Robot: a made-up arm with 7 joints. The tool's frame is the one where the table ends. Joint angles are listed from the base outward.
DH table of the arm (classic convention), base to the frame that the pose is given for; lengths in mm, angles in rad. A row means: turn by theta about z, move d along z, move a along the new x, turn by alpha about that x. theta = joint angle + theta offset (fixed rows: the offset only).
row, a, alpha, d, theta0
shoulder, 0, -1.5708, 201.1, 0
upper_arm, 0, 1.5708, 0, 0
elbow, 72, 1.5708, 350.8, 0
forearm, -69.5, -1.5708, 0, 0
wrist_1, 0, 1.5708, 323.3, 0
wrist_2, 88.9, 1.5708, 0, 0
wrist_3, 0, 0, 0, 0
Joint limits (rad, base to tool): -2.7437..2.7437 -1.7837..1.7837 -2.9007..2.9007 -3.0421..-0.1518 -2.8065..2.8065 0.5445..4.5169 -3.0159..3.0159
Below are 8 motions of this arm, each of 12 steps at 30 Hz.
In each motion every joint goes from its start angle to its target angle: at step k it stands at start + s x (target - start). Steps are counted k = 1, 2, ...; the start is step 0. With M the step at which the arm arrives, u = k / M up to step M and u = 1 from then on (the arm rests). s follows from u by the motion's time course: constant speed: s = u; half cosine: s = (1 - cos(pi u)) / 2; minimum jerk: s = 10 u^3 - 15 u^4 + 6 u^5.
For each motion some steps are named. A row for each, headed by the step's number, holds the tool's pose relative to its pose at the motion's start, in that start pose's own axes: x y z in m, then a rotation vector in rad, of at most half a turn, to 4 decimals.
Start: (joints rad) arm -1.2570 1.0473 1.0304 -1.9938 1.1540 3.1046 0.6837
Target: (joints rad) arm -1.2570 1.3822 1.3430 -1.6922 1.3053 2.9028 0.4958
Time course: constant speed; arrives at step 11
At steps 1, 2, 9, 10, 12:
1: -0.0036 -0.0022 0.0087 -0.0084 -0.0535 0.0083
2: -0.0072 -0.0045 0.0169 -0.0152 -0.1075 0.0175
9: -0.0307 -0.0245 0.0614 -0.0144 -0.4936 0.1084
10: -0.0332 -0.0282 0.0659 -0.0067 -0.5490 0.1252
12: -0.0355 -0.0320 0.0699 0.0030 -0.6042 0.1430

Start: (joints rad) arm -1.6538 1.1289 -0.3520 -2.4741 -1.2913 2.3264 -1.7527
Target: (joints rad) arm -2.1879 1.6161 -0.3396 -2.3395 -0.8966 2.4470 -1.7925
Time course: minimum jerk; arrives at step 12
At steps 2, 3, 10, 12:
2: -0.0014 0.0024 0.0076 -0.0082 0.0302 0.0038
3: -0.0036 0.0073 0.0222 -0.0238 0.0878 0.0111
10: 0.0358 0.0988 0.1905 -0.2127 0.7964 0.0904
12: 0.0398 0.1038 0.1958 -0.2198 0.8248 0.0928

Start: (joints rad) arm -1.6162 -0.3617 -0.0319 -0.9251 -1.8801 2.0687 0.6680
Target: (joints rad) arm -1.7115 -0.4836 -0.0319 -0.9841 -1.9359 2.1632 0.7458
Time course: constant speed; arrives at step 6
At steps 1, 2, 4, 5, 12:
1: -0.0005 0.0103 0.0003 -0.0155 0.0176 0.0087
2: -0.0011 0.0205 0.0001 -0.0306 0.0354 0.0169
4: -0.0022 0.0409 -0.0012 -0.0601 0.0717 0.0320
5: -0.0027 0.0509 -0.0024 -0.0744 0.0902 0.0388
12: -0.0033 0.0609 -0.0040 -0.0883 0.1088 0.0452

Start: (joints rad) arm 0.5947 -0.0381 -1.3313 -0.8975 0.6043 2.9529 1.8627
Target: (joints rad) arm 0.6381 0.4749 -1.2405 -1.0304 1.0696 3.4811 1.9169
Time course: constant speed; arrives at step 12
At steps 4, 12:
4: -0.0306 0.1113 0.0233 0.0056 -0.0600 0.0627
12: -0.0455 0.3450 0.0229 0.0407 -0.0714 0.1817

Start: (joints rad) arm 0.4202 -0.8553 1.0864 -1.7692 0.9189 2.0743 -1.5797
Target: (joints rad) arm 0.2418 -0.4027 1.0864 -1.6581 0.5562 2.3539 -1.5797
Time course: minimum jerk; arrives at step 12
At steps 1, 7, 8, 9, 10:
1: -0.0009 0.0008 -0.0002 -0.0009 -0.0005 0.0009
7: -0.1303 0.0885 -0.0197 -0.1263 -0.0738 0.1085
8: -0.1613 0.1026 -0.0238 -0.1541 -0.0905 0.1300
9: -0.1861 0.1123 -0.0269 -0.1761 -0.1038 0.1466
10: -0.2022 0.1179 -0.0289 -0.1902 -0.1125 0.1571

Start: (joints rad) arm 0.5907 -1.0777 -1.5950 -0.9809 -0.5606 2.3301 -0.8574
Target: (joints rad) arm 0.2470 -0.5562 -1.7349 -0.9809 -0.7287 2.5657 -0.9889
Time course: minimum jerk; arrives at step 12
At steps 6, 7, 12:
6: 0.0814 -0.0240 -0.1406 -0.3980 -0.1039 -0.2871
7: 0.1062 -0.0408 -0.1761 -0.5141 -0.1476 -0.3789
12: 0.1607 -0.0911 -0.2395 -0.7621 -0.2677 -0.5936

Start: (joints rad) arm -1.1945 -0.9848 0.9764 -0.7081 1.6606 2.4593 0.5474
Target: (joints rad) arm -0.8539 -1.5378 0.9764 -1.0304 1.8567 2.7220 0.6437
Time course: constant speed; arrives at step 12
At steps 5, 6, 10, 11, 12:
5: -0.1459 -0.0174 0.0154 0.0600 -0.0772 0.0276
6: -0.1750 -0.0198 0.0138 0.0720 -0.0896 0.0309
10: -0.2884 -0.0243 -0.0066 0.1230 -0.1293 0.0372
11: -0.3155 -0.0240 -0.0149 0.1370 -0.1367 0.0372
12: -0.3420 -0.0231 -0.0243 0.1516 -0.1431 0.0366

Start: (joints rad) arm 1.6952 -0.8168 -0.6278 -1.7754 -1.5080 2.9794 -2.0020
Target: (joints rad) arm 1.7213 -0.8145 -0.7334 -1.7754 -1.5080 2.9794 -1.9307
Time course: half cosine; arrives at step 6
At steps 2, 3, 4, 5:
2: 0.0039 -0.0090 0.0048 0.0178 0.0115 0.0253
3: 0.0080 -0.0180 0.0094 0.0357 0.0228 0.0504
4: 0.0122 -0.0269 0.0138 0.0539 0.0339 0.0754
5: 0.0154 -0.0335 0.0170 0.0673 0.0418 0.0937

